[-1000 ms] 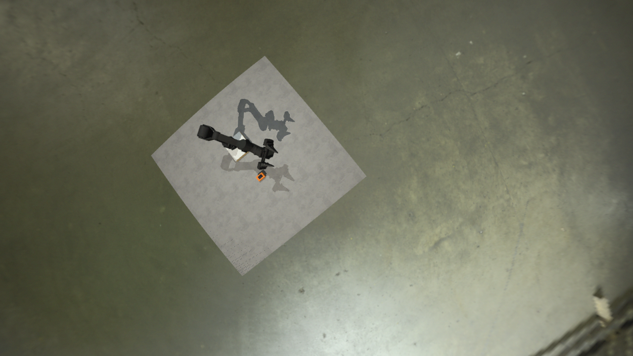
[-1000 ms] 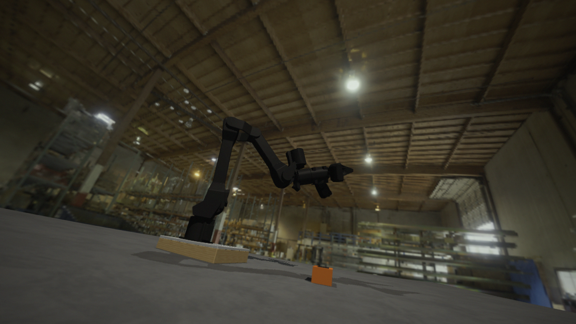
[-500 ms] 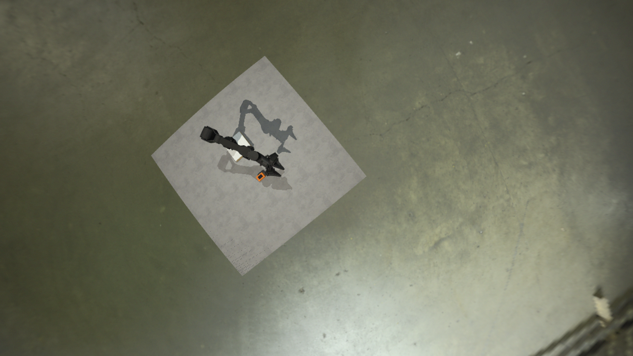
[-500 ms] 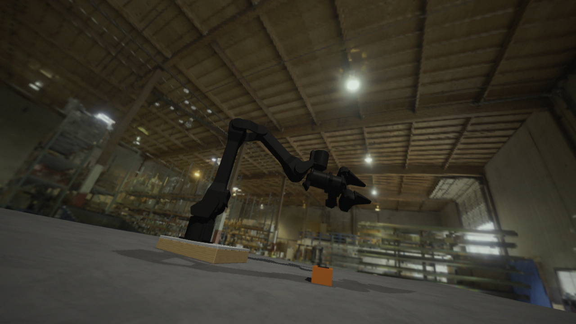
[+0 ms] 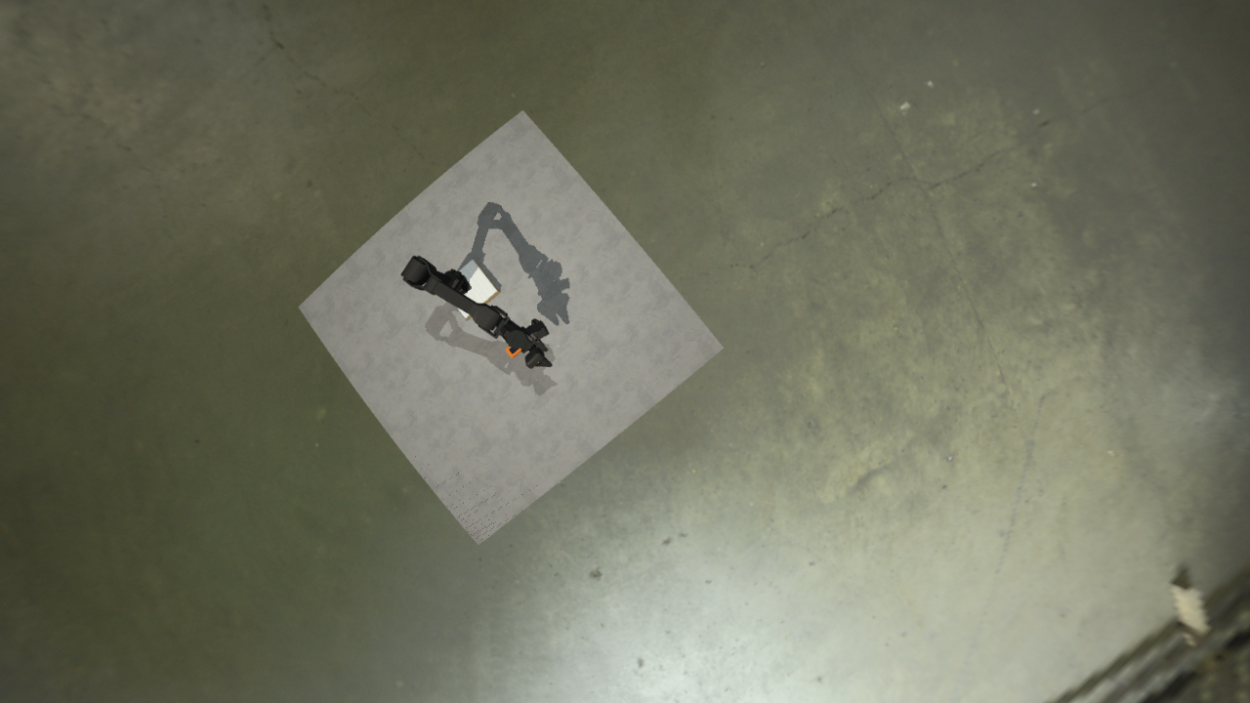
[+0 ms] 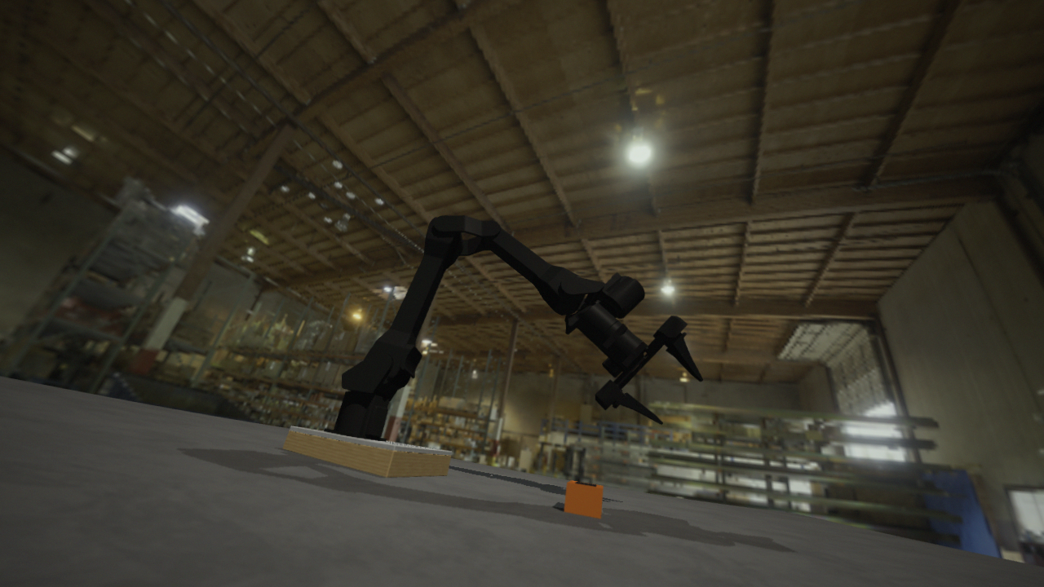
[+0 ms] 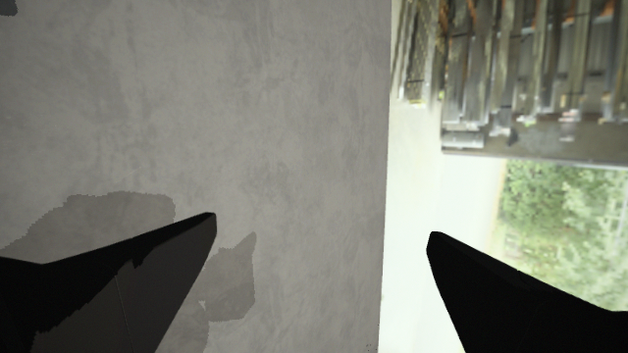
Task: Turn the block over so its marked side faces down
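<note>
My gripper tip is 12 cm past the orange block, 13 cm to the left of it and 14 cm above it.
</note>
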